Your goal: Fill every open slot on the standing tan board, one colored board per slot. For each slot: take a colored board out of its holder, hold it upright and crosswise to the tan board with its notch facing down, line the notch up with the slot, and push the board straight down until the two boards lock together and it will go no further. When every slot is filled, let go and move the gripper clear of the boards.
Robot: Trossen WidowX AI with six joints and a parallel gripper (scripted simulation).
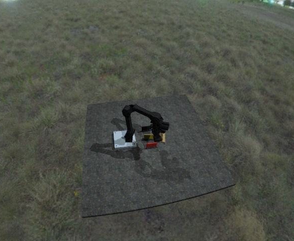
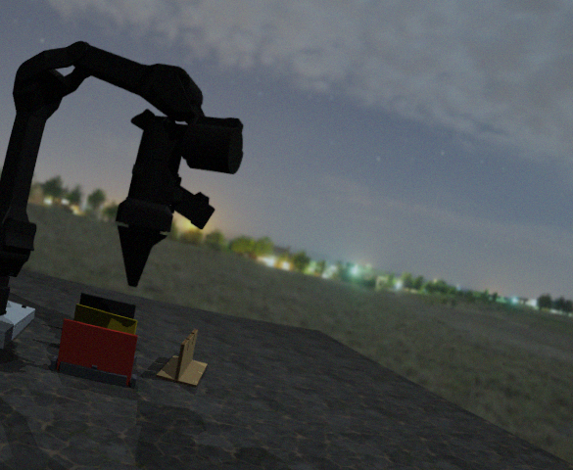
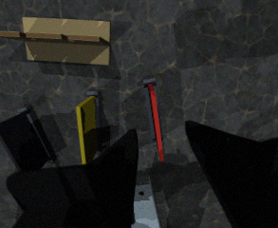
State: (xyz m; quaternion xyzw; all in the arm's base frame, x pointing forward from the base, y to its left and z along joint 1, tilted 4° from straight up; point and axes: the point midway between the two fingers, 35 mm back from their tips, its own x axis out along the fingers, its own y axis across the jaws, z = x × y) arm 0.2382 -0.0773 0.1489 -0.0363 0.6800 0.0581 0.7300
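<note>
Right now the red board is 3 cm behind my gripper tip, 1 cm to the right of it and 11 cm below it. Also, from my gripper tip: dark board (7 cm behind, 21 cm to the left, 11 cm below); tan board (9 cm ahead, 12 cm to the left, 11 cm below); yellow board (5 cm behind, 10 cm to the left, 11 cm below).
</note>
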